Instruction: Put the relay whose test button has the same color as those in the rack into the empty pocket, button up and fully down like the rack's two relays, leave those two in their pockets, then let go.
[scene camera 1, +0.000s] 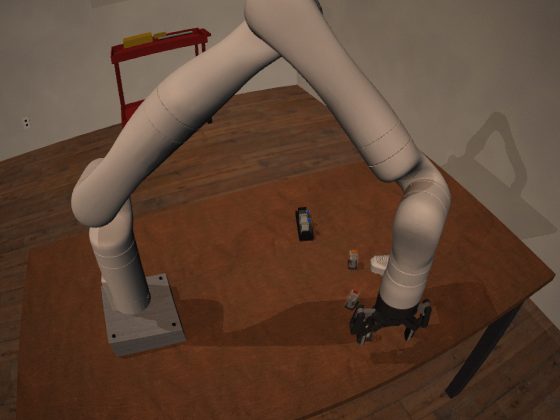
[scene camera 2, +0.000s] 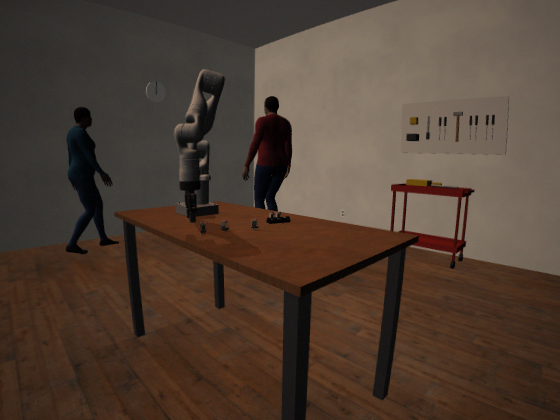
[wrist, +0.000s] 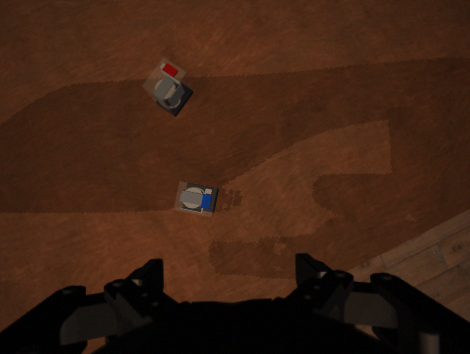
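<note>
A red-button relay (wrist: 168, 85) is part of the scene, and so is a blue-button relay (wrist: 191, 198). With them is the gripper (scene camera 1: 384, 339) (wrist: 230, 271), visible from both of those cameras.
</note>
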